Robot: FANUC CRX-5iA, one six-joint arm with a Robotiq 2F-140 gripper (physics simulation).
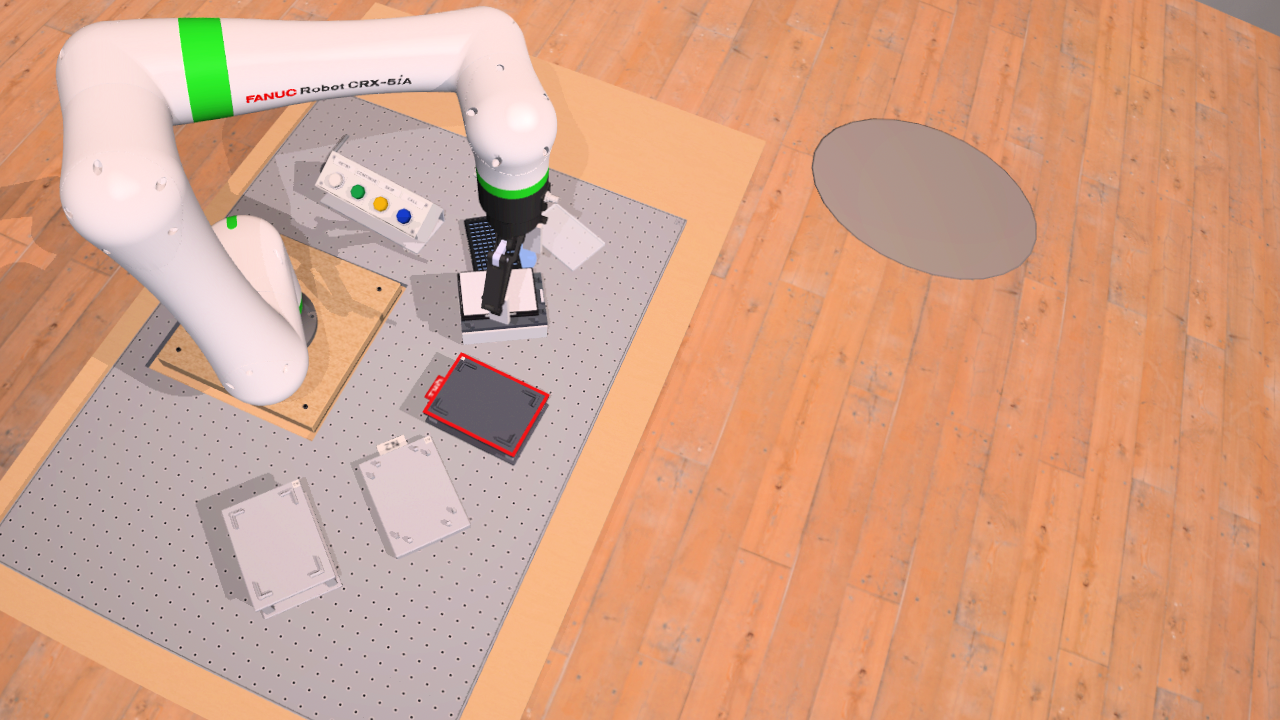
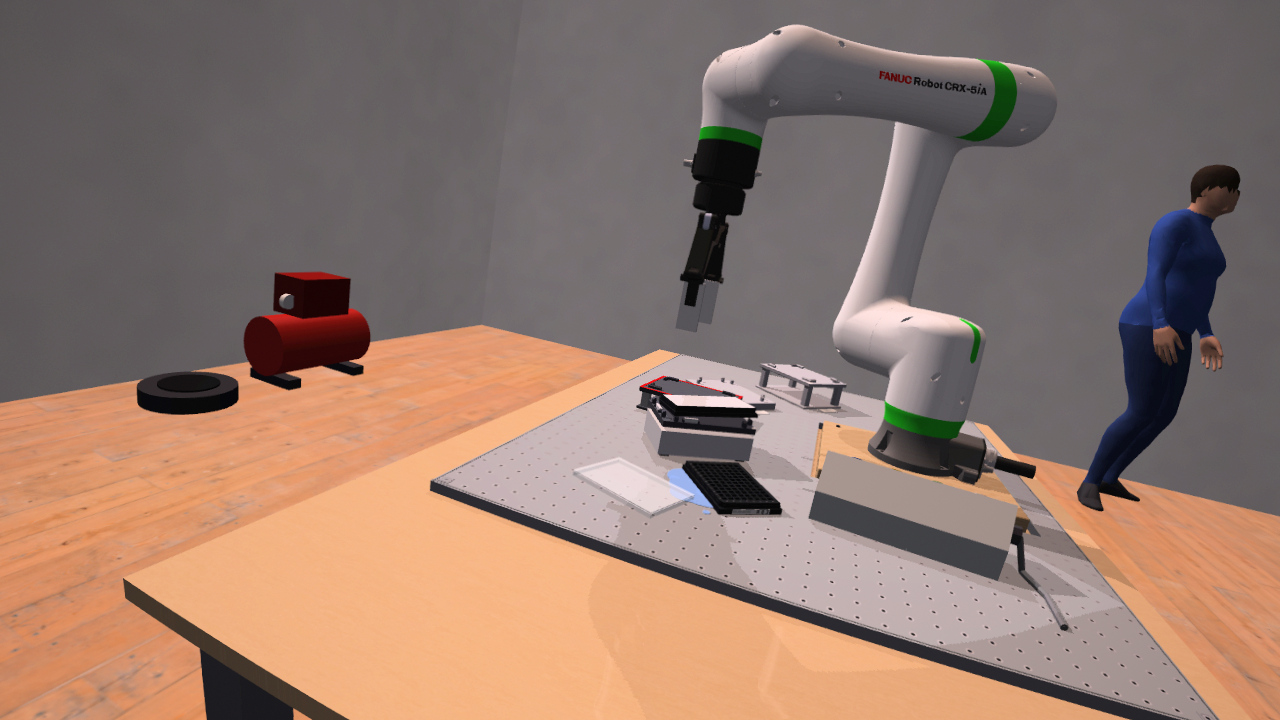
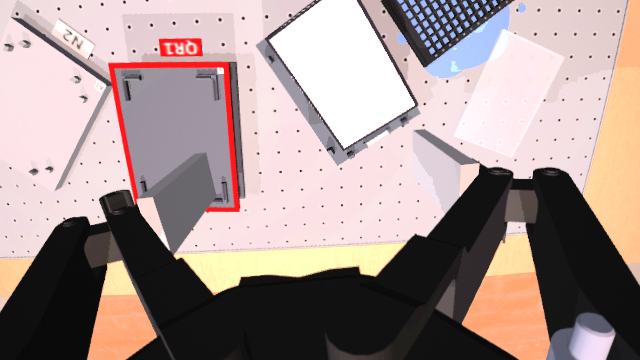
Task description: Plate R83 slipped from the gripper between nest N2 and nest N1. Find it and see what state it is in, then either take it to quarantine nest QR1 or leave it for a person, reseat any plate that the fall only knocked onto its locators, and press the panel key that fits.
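Pixels of known places: gripper, fingertip midpoint: (image 1: 516, 283) (image 2: 694, 326) (image 3: 310, 164); arm's base, link origin: (image 2: 911, 459).
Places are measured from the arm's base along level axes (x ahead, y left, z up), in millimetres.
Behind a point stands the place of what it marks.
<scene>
A black well plate (image 1: 481, 234) @(x 174, y 356, z -6 mm) (image 2: 729, 488) @(x 198, y 371, z -2 mm) (image 3: 445, 25) @(x 235, y 345, z -1 mm) lies wells up on the pegboard, its number unreadable. Blue liquid (image 1: 529, 258) @(x 272, y 367, z -13 mm) (image 2: 684, 486) @(x 251, y 389, z -13 mm) (image 3: 480, 47) @(x 249, y 396, z -13 mm) is spilled beside it, and a clear lid (image 1: 574, 237) @(x 315, y 449, z -6 mm) (image 2: 631, 483) @(x 297, y 448, z -7 mm) (image 3: 510, 95) @(x 295, y 444, z -7 mm) lies apart from it. A white-topped plate (image 1: 474, 291) @(x 265, y 216, z 66 mm) (image 2: 707, 404) @(x 287, y 266, z 65 mm) (image 3: 345, 75) @(x 298, y 241, z 63 mm) sits tilted on the locators of a nest (image 1: 503, 334) @(x 333, y 201, z 13 mm) (image 2: 698, 440) @(x 282, y 287, z 15 mm) (image 3: 295, 91) @(x 319, y 198, z 40 mm). The red-edged QR1 nest (image 1: 487, 402) @(x 388, y 79, z 26 mm) (image 3: 175, 130) @(x 375, y 75, z 25 mm) and nest N2 (image 1: 411, 497) @(x 378, y -110, z 1 mm) (image 3: 40, 105) @(x 368, y -92, z 1 mm) hold no plate. My gripper (image 1: 497, 307) (image 2: 696, 308) @(x 350, y 216, z 165 mm) (image 3: 310, 164) @(x 350, y 216, z 165 mm) is open, empty, high above the pegboard.
The key panel (image 1: 429, 214) @(x 100, y 308, z 50 mm) (image 2: 913, 510) @(x -14, y 336, z 34 mm) stands near the robot base. A raised nest (image 1: 277, 546) @(x 275, y -288, z 43 mm) (image 2: 801, 373) @(x 274, y -283, z 43 mm) stands beyond N2. A person (image 2: 1181, 268) is behind the table. A red compressor (image 2: 308, 335) and a grey disc (image 1: 926, 197) are on the floor.
</scene>
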